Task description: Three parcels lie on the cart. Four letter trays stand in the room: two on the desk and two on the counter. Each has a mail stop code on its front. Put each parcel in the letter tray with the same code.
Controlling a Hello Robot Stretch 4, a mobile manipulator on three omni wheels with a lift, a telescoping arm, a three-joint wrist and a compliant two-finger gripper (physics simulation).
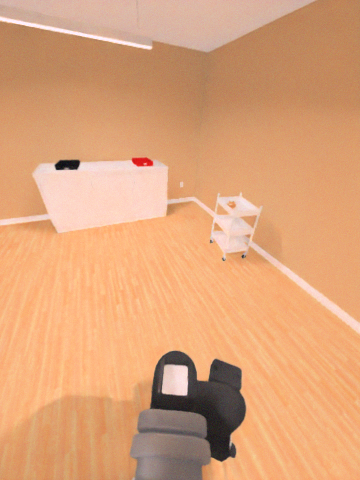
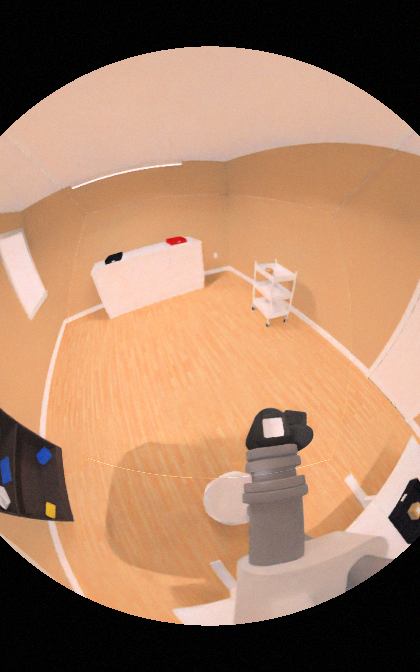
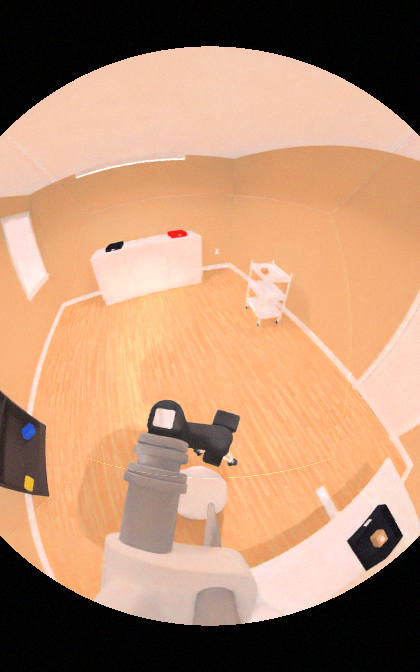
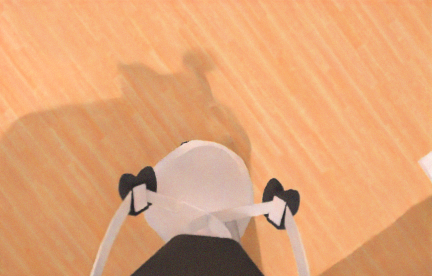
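Seen in the pictures: gripper, between the fingertips: [image 4: 210, 187]; robot's base, origin of its link: [image 4: 201, 188].
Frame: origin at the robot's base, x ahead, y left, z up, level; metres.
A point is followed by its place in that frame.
Observation:
My gripper [image 3: 215, 457] [image 4: 210, 187] @(x 0.188, y -0.087, z 0.841 m) is open and empty, pointing down over the robot's own pale round base. A white three-tier cart [image 1: 235, 226] @(x 2.204, y -0.681, z 0.370 m) [image 2: 274, 290] [image 3: 267, 290] stands far off by the right wall, with a small brown parcel [image 1: 231, 204] @(x 2.177, y -0.555, z 0.688 m) [image 2: 269, 270] [image 3: 264, 270] on top. The far white counter [image 1: 110, 200] @(x 2.658, y 1.181, z 0.425 m) [image 2: 150, 280] [image 3: 150, 272] bears a black tray [image 1: 67, 164] @(x 2.787, y 1.795, z 0.892 m) [image 2: 114, 258] [image 3: 114, 246] and a red tray [image 1: 142, 162] @(x 3.019, y 0.727, z 0.937 m) [image 2: 176, 240] [image 3: 177, 233], codes unreadable. On the white desk [image 3: 310, 555], lower right, a black tray [image 2: 400, 515] [image 3: 361, 545] holds a brown parcel [image 3: 379, 538].
A dark shelf unit [image 2: 64, 490] [image 3: 42, 460] with blue and yellow things stands close on the left. The desk's edge and a leg [image 3: 327, 502] are near on the right. Wood floor stretches between the robot, the cart and the counter.

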